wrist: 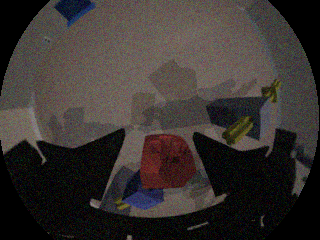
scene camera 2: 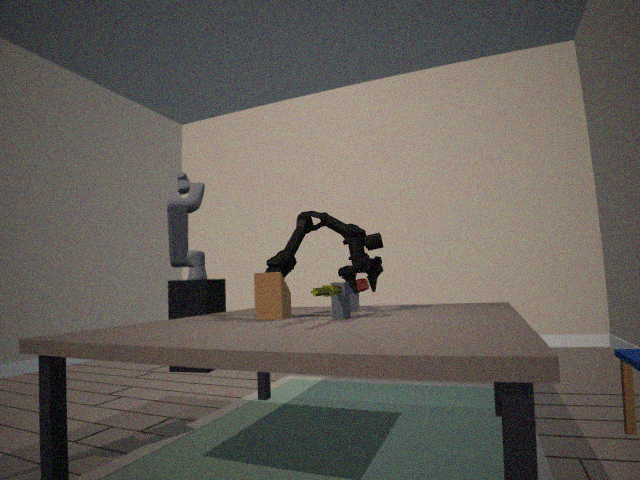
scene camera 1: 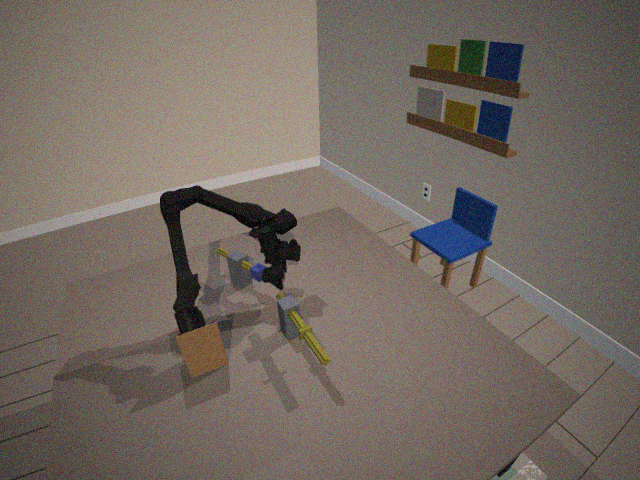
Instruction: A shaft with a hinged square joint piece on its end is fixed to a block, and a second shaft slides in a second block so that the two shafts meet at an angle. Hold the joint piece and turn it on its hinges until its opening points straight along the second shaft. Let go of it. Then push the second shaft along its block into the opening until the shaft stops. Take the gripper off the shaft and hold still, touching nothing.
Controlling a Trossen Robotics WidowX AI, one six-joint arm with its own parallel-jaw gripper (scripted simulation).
Path:
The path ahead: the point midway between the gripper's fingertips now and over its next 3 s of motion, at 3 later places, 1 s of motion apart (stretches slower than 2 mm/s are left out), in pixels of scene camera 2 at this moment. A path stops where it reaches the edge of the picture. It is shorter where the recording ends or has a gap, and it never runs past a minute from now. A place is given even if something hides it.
The gripper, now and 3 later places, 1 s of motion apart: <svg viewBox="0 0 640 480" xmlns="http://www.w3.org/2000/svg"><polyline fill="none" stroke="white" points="365,292 362,295 357,297 352,298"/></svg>

